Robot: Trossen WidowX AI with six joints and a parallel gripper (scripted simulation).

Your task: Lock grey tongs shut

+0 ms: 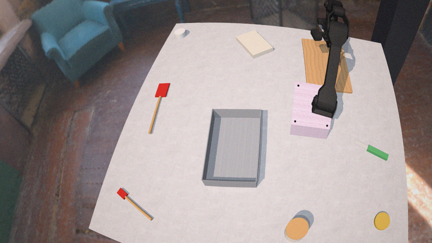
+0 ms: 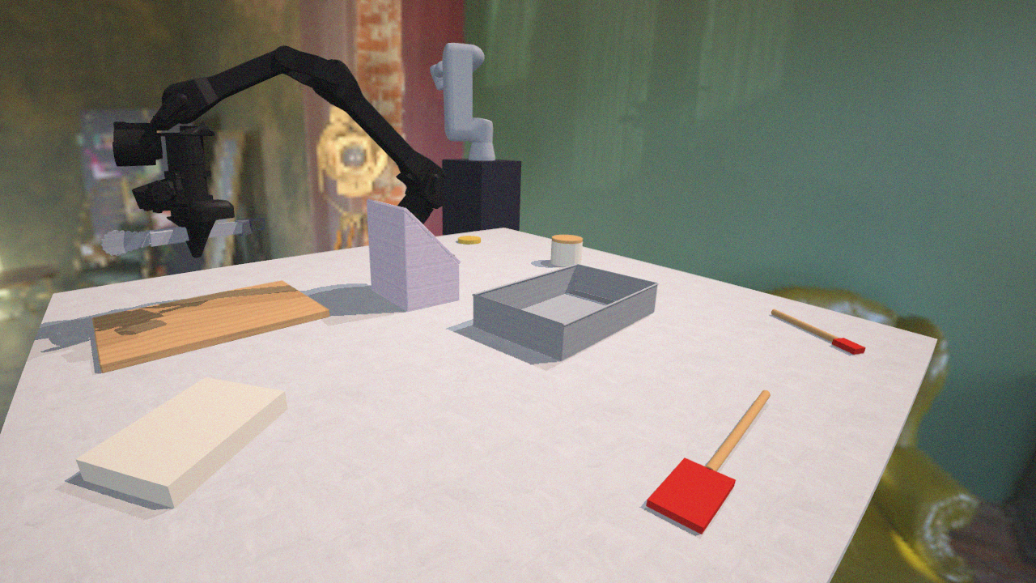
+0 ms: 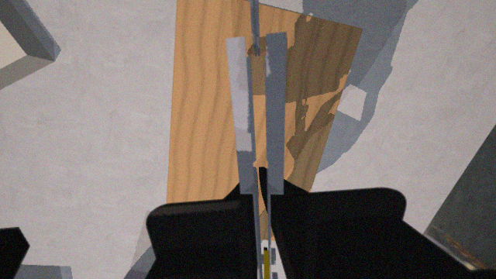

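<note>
Right now the wooden board is 11 cm below my gripper tip. Round my gripper tip: green-handled knife (14 cm behind, 49 cm to the left, 11 cm below); grey roasting tin (44 cm ahead, 48 cm to the left, 9 cm below); cream block (38 cm ahead, 13 cm to the right, 11 cm below).
</note>
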